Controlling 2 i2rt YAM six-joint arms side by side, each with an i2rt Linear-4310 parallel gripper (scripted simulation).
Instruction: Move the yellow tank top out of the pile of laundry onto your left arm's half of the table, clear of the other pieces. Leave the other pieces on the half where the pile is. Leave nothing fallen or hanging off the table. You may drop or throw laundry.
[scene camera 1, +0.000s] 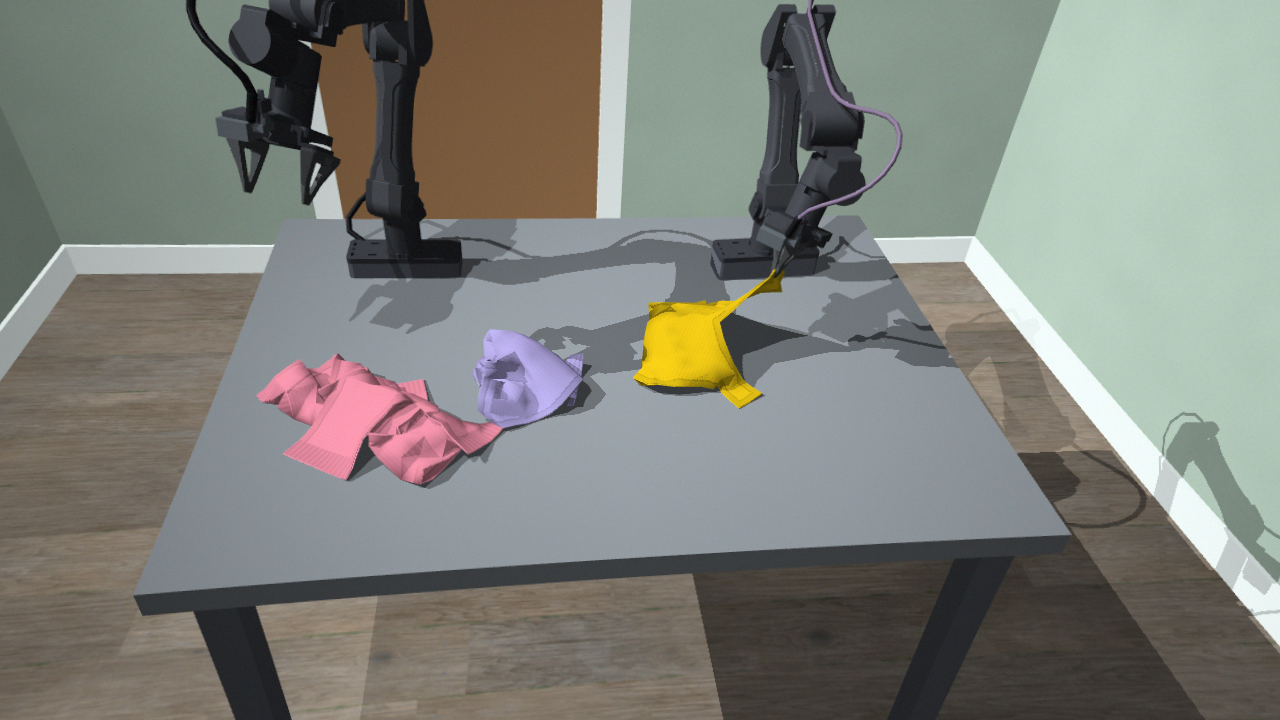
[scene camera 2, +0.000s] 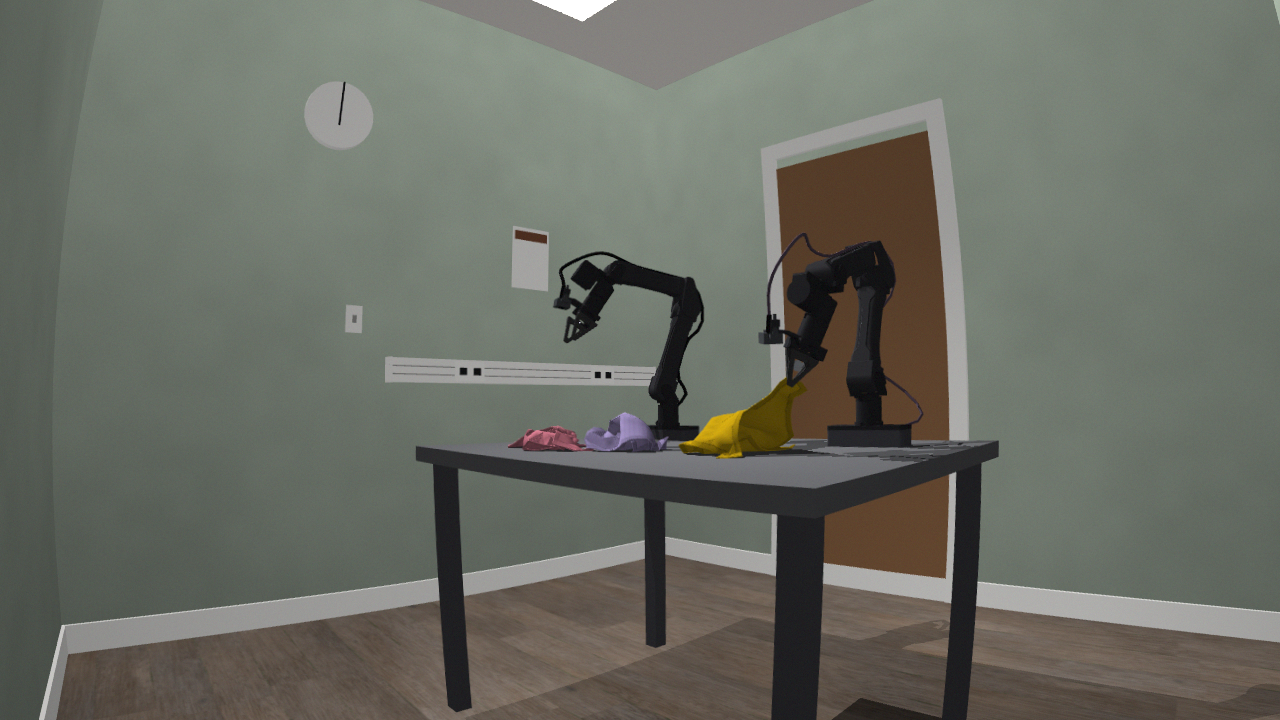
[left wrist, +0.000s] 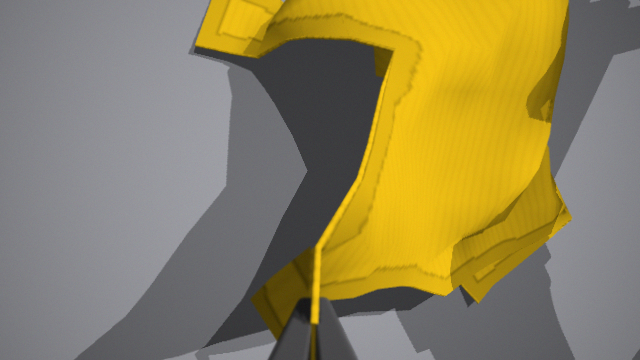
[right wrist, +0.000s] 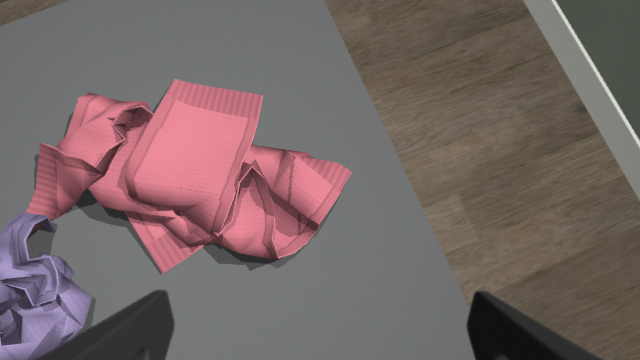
my right gripper: scene camera 1; scene camera 2 569, 340; right wrist; not seen in the left wrist view (out of frame)
same spot on my right gripper: (right wrist: 149, 321) = (scene camera 1: 301, 197)
same spot on pink garment: (scene camera 2: 555, 437) = (scene camera 1: 453, 437)
